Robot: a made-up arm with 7 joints.
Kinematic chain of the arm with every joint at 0, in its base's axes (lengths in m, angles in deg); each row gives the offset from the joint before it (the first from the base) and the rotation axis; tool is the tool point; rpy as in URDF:
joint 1: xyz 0 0 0.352 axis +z
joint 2: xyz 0 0 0 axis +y
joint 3: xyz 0 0 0.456 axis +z
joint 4: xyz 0.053 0 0 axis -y
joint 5: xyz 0.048 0 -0.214 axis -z
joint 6: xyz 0 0 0 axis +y
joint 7: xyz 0.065 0 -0.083 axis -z
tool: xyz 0 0 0 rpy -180 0 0
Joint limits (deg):
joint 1: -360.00..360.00
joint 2: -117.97..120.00
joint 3: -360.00..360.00
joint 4: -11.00..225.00
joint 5: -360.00..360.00
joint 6: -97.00..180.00
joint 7: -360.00..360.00
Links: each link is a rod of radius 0.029 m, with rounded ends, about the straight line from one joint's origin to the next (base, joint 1, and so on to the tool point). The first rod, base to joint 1, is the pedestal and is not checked.
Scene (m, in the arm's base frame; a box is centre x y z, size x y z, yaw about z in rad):
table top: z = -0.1
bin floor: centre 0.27 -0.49 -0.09 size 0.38 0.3 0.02 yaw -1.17
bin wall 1: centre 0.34 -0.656 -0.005 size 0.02 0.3 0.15 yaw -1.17
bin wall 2: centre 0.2 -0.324 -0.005 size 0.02 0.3 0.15 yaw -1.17
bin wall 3: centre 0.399 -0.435 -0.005 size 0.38 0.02 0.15 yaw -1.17
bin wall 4: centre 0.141 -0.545 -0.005 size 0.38 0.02 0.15 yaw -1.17
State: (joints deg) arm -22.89 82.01 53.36 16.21 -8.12 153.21 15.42
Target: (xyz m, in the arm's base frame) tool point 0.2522 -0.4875 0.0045
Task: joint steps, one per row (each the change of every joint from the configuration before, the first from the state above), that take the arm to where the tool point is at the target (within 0.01 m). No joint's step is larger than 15 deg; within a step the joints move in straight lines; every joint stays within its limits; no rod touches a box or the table.
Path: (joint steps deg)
1: -8.35 -1.13 -4.20 14.58 -3.91 -7.67 0.00
2: -8.36 -1.14 -4.21 14.59 -3.92 -7.66 0.00
3: -8.35 -1.13 -4.20 14.58 -3.91 -7.67 0.00
4: -8.35 -1.14 -4.21 14.59 -3.92 -7.67 0.00
5: -8.35 -1.13 -4.20 14.58 -3.91 -7.66 0.00
6: -8.36 -1.13 -4.20 14.59 -3.92 -7.67 0.00
7: 0.97 10.30 -1.30 8.66 -2.38 -5.82 0.00
8: 0.96 10.30 -1.30 8.66 -2.38 -5.81 0.00

